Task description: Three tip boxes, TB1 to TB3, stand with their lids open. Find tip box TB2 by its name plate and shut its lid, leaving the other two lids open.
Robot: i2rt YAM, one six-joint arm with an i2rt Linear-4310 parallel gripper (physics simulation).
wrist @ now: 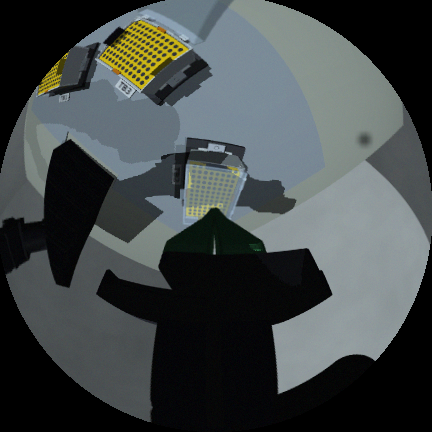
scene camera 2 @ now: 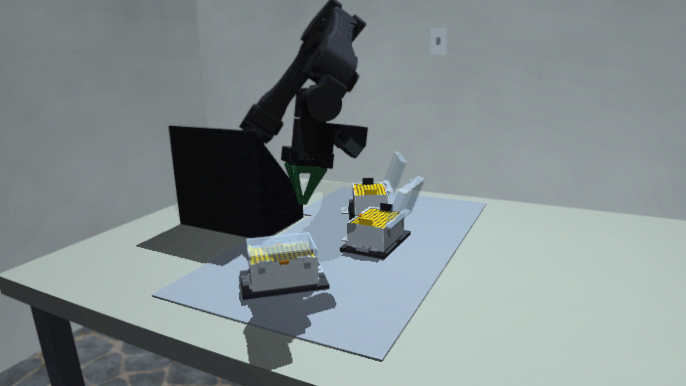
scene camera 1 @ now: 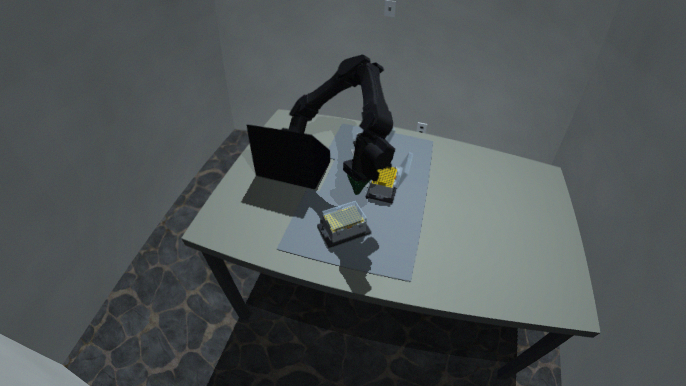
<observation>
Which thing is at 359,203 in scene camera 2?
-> A tip box.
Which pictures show my gripper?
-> The wrist view, scene camera 2 and scene camera 1: all of them.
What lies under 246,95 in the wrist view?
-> A blue-grey mat.
</observation>
